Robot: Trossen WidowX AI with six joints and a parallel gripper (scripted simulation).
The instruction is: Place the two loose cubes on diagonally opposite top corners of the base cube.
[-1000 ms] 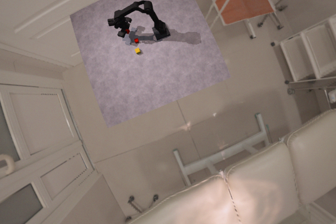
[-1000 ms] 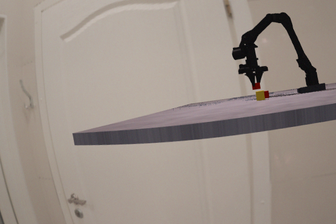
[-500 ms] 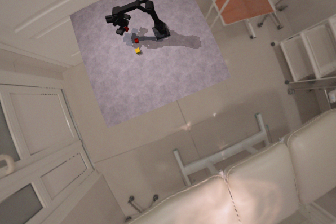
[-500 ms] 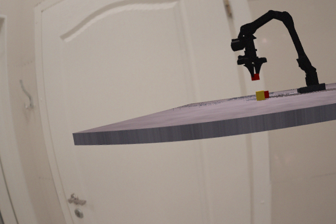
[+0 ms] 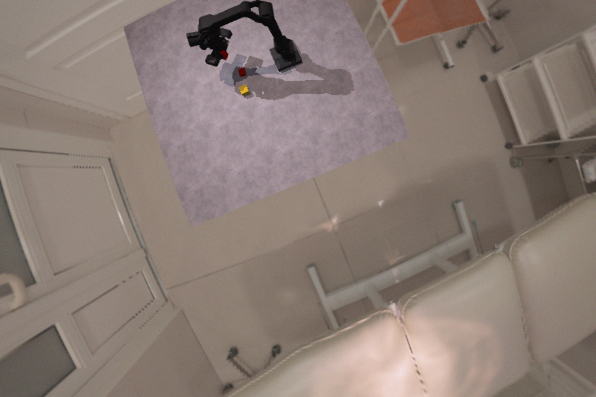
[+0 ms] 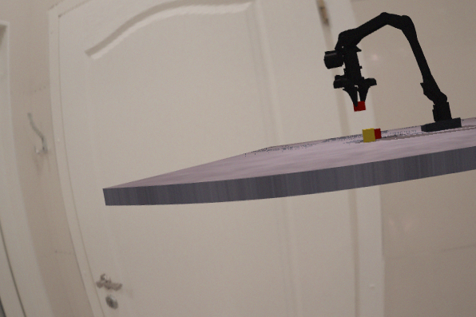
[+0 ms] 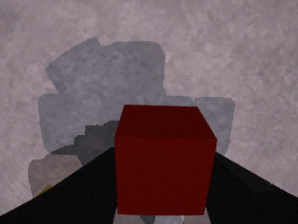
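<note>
The yellow base cube is 17 cm to the left of my gripper tip, 10 cm below it and 6 cm behind it.
</note>
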